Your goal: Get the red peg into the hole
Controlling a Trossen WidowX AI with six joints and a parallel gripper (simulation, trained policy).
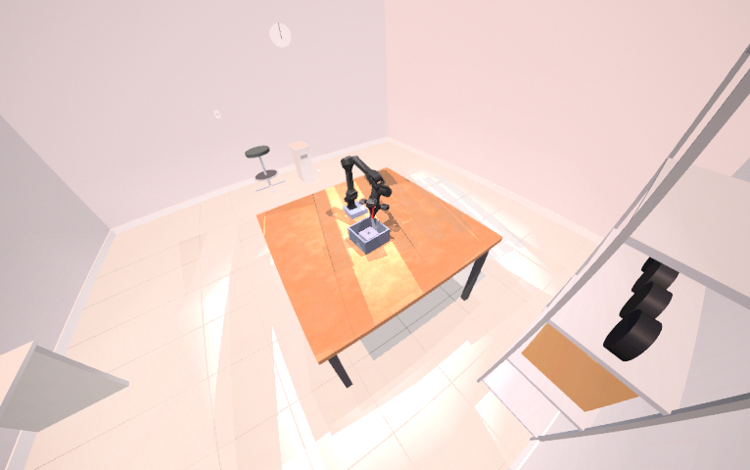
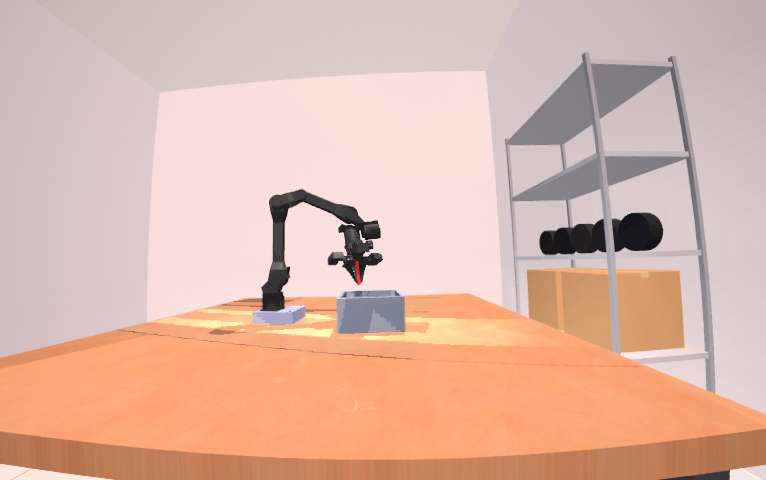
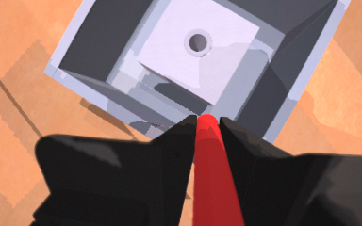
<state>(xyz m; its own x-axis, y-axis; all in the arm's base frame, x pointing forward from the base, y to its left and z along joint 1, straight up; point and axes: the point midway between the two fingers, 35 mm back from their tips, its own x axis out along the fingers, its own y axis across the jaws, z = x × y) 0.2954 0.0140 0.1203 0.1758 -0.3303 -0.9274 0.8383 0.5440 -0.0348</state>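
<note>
Right now my gripper tip is 4 cm short of the plate, 6 cm to the left of it and 8 cm above it. Round my gripper tip: grey box 4 cm ahead, 6 cm to the right, 10 cm below; then red peg 1 cm behind, 1 cm to the left, 3 cm above.
</note>
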